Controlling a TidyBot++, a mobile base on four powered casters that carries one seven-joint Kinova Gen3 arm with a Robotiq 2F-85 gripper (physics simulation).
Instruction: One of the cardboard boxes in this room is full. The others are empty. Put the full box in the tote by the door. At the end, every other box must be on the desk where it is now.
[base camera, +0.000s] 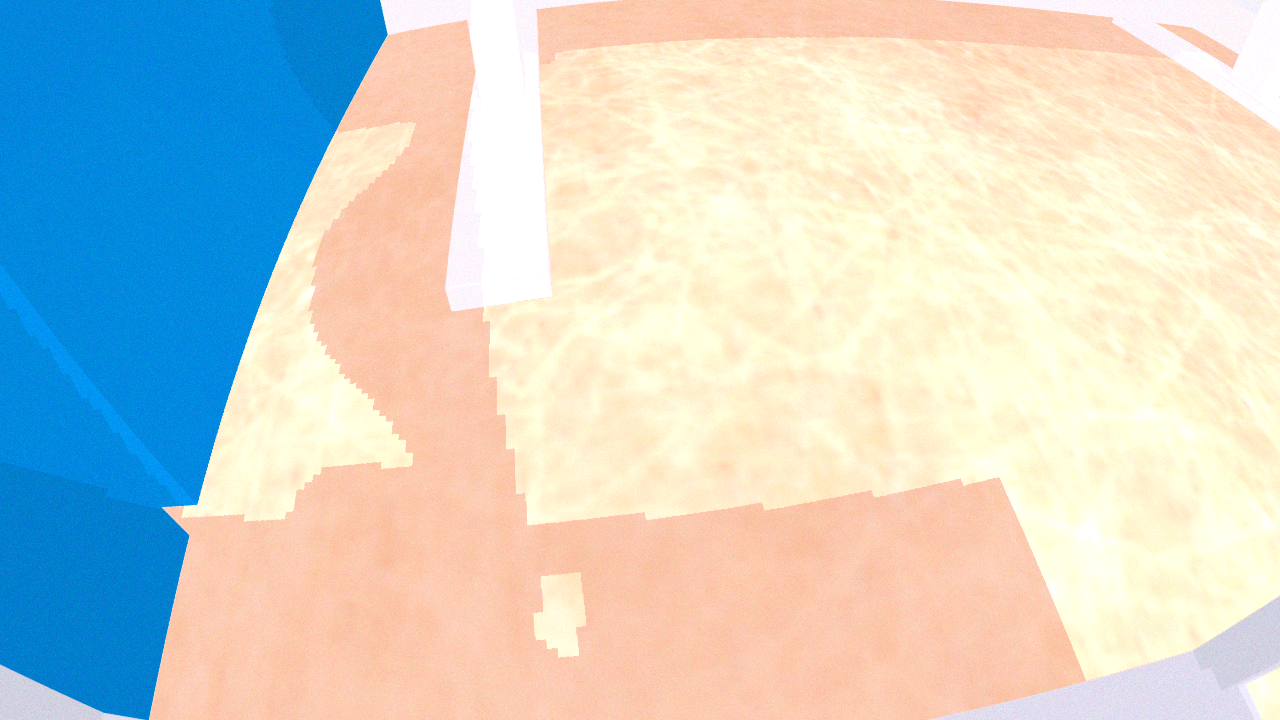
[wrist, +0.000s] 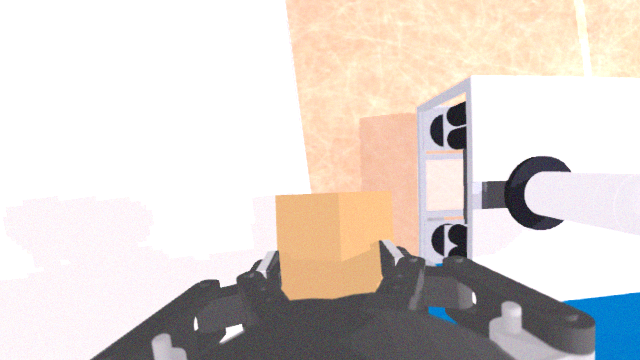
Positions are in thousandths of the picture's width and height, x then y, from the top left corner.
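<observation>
There is a white desk (base camera: 390, 352) here, and I find it 0.55 m from the lens.
</observation>
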